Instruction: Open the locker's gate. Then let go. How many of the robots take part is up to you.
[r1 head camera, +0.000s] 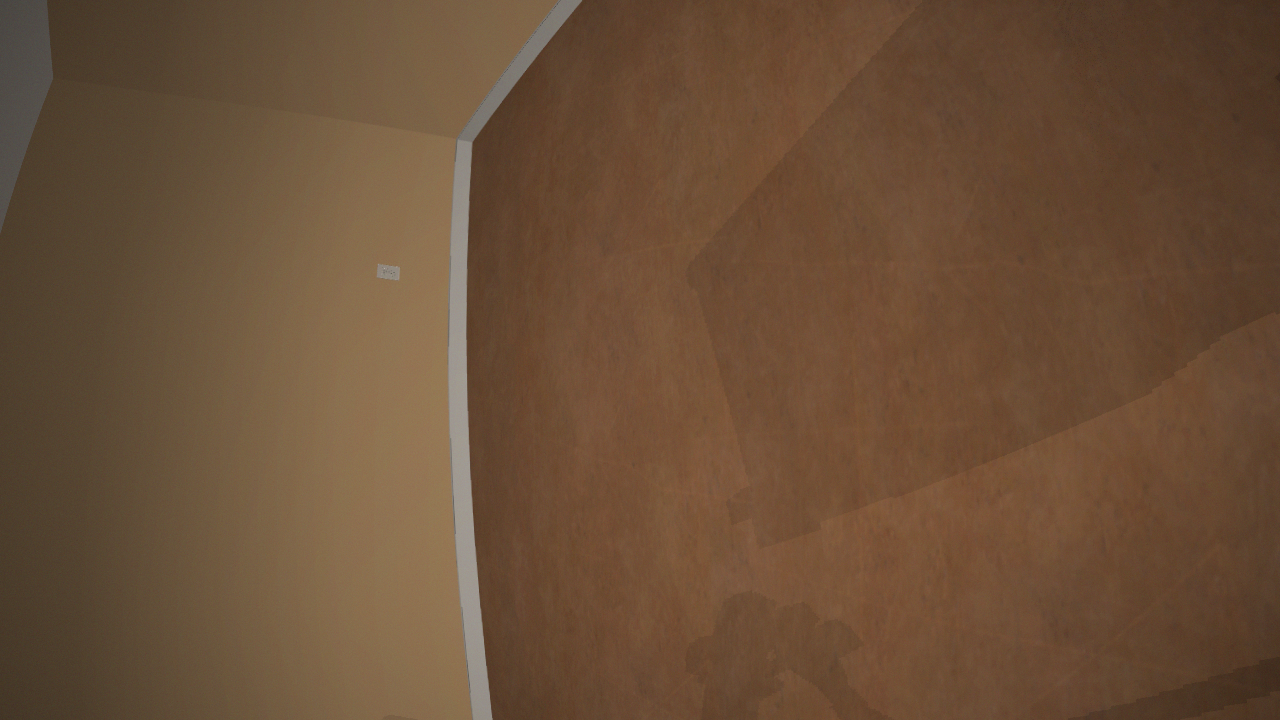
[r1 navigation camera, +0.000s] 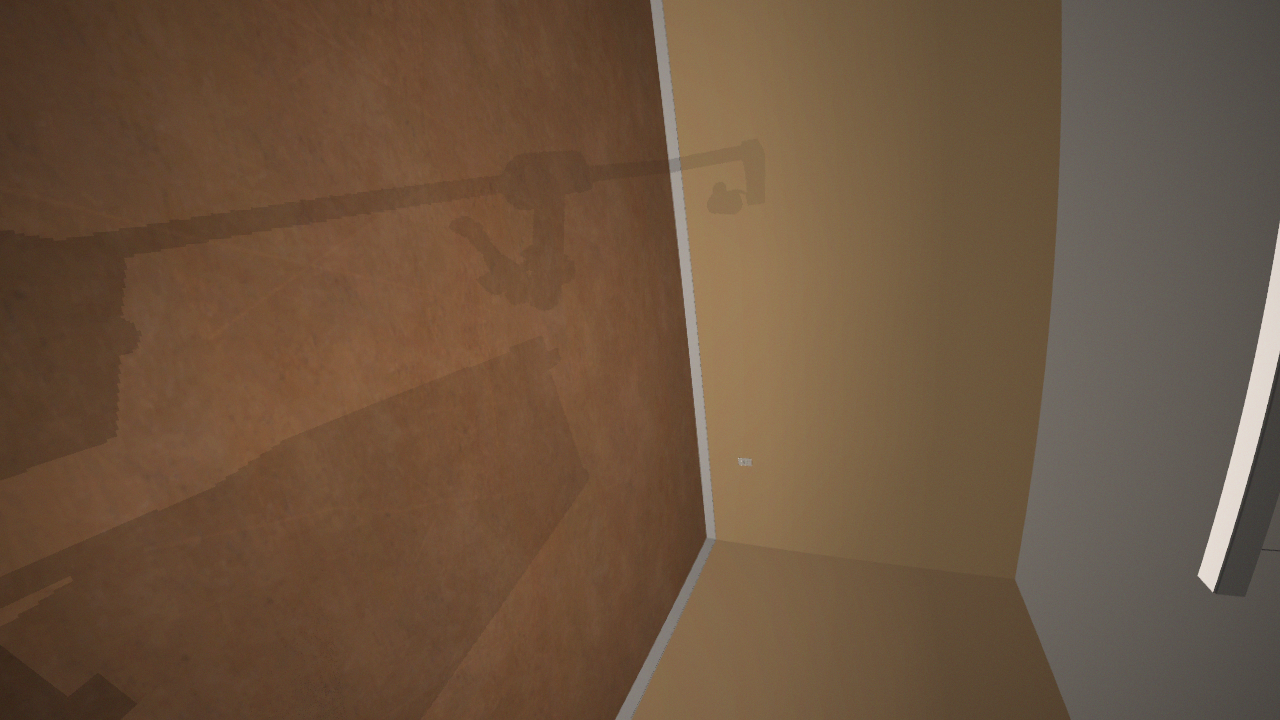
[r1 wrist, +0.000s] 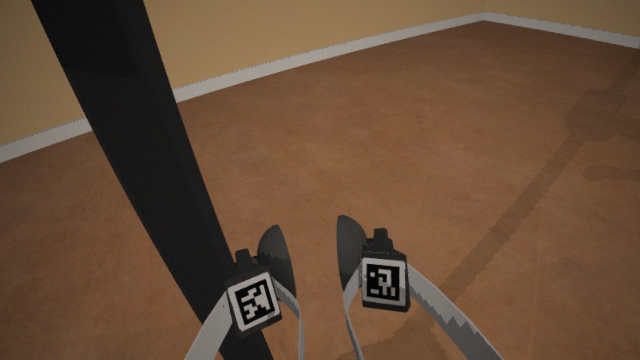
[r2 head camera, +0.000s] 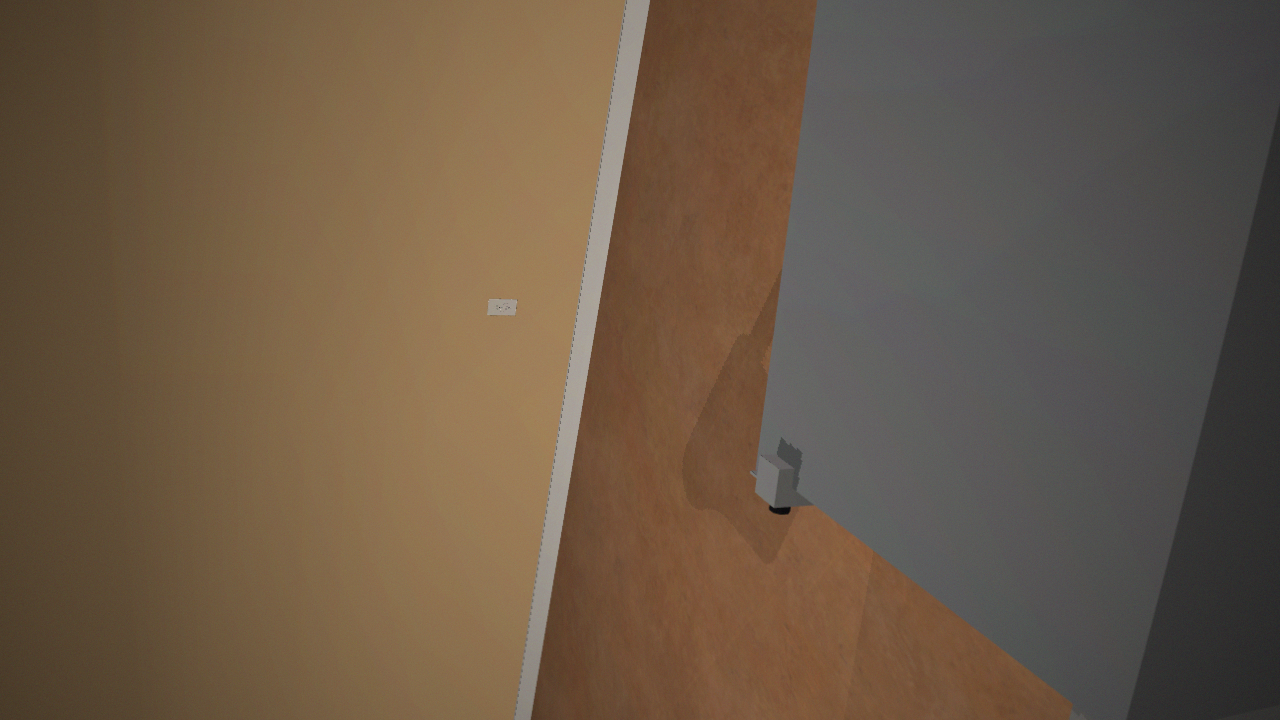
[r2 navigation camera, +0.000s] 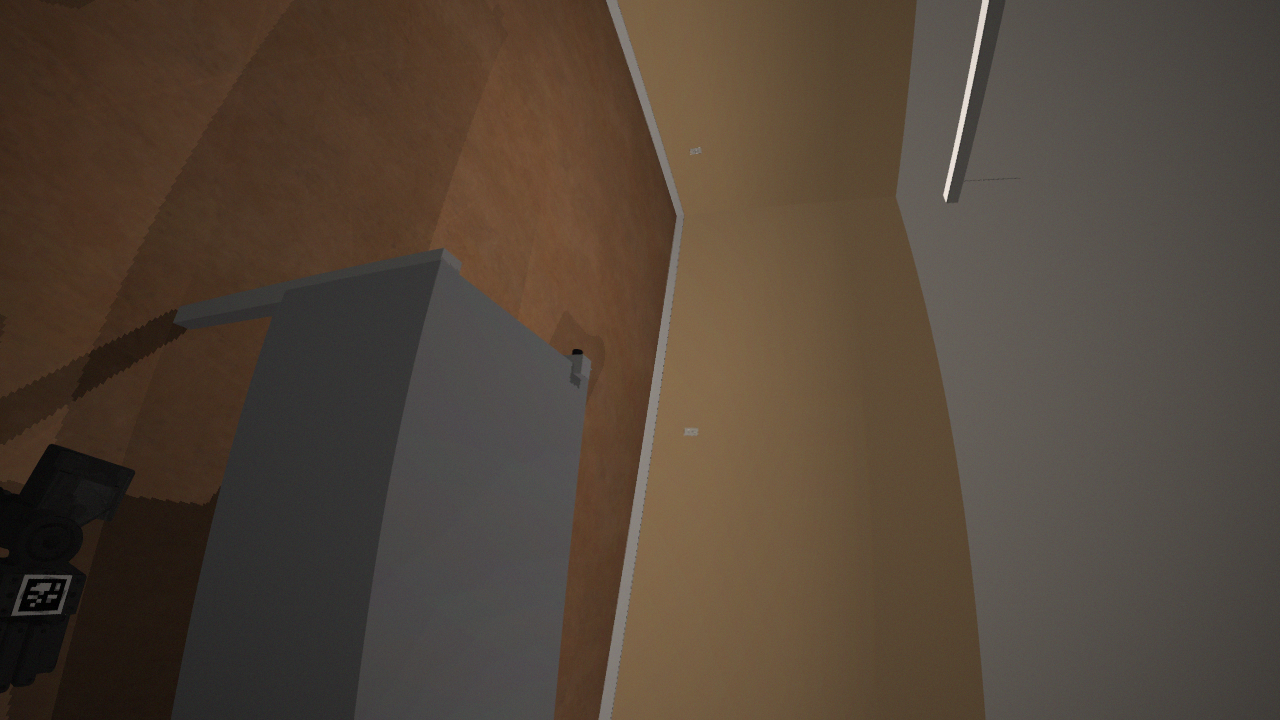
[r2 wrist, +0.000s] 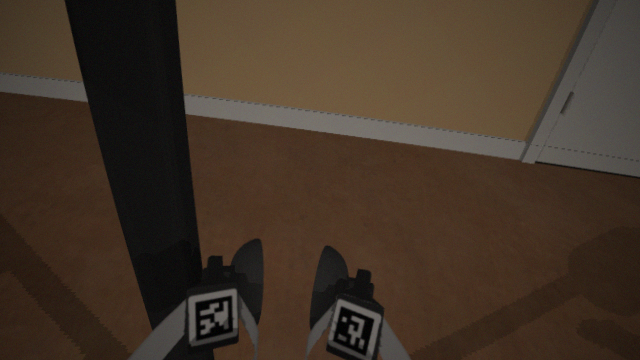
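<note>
The grey locker (r2 head camera: 984, 313) (r2 navigation camera: 483, 501) shows in part as a big plain box in r2's head and navigation views. A small block (r2 head camera: 774, 480) (r2 navigation camera: 580, 367) with a black end sits at one corner. A long thin grey piece (r2 navigation camera: 232, 301) runs along its end and juts out past it; I cannot tell whether this is the gate. The locker does not show in r1's views. r1's gripper (r1 wrist: 314, 255) is open, fingers a short way apart with floor between them. r2's gripper (r2 wrist: 286, 282) is open and empty in the same way, over the floor.
Tan walls (r1 head camera: 268, 402) (r1 navigation camera: 832, 313) (r2 head camera: 313, 447) with white skirting stand around the room. A white door (r2 wrist: 610, 115) is at the right of r2's wrist view. A black post (r1 wrist: 145, 150) (r2 wrist: 145, 150) crosses both wrist views. Black wrist parts (r2 navigation camera: 53, 537) show beside the locker.
</note>
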